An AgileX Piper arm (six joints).
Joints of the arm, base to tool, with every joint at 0 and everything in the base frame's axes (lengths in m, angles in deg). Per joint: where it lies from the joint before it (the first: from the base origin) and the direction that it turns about. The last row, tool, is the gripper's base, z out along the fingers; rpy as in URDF.
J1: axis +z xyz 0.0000 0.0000 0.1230
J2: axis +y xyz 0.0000 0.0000 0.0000
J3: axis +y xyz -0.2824 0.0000 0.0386
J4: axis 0.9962 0 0.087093 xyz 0.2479 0.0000 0.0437
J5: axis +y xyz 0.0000 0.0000 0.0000
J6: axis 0.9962 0 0.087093 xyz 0.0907 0.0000 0.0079
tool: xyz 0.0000 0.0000 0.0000 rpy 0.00 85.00 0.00
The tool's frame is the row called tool.
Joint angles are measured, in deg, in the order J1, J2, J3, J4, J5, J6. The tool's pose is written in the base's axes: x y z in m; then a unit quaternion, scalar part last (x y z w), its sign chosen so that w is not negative. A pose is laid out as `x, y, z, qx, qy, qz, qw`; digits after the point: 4 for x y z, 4 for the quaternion.
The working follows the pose.
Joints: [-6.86 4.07 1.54 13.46 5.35 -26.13]
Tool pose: 0.0624, -0.0055, 0.1915, -0.0452, 0.7407, -0.1061, 0.6619
Where each joint sits with the arm in this pose, in the base's axes (m; each line is computed from the numbers above, not from the rounded line before):
J1: 0.0000 0.0000 0.1230
J2: 0.0000 0.0000 0.1230
J3: -0.2770 0.0333 0.1815
J4: -0.0278 0.0033 0.2008
J5: -0.0278 0.0033 0.2008
J6: 0.0624 -0.0055 0.1915
the tool: 0.0624 -0.0055 0.1915

